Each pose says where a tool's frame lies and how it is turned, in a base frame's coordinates. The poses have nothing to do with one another.
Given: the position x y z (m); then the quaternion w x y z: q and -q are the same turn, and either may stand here.
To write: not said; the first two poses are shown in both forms.
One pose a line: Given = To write
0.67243 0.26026 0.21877 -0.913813 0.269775 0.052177 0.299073 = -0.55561 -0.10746 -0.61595 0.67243 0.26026 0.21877
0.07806 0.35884 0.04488 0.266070 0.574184 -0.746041 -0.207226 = 1.55047 -2.01453 -0.55957 0.07806 0.35884 0.04488
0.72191 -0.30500 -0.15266 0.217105 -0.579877 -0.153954 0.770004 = -1.60624 -0.42645 2.13288 0.72191 -0.30500 -0.15266
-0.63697 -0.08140 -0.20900 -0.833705 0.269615 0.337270 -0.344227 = -0.57126 -0.71461 0.72935 -0.63697 -0.08140 -0.20900
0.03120 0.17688 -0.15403 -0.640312 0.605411 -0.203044 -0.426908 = -1.38072 0.46307 0.97362 0.03120 0.17688 -0.15403
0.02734 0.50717 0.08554 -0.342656 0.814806 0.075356 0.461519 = -2.11807 -0.19589 -1.19971 0.02734 0.50717 0.08554
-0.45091 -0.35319 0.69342 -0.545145 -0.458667 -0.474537 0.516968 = 1.08792 1.12556 -1.22620 -0.45091 -0.35319 0.69342
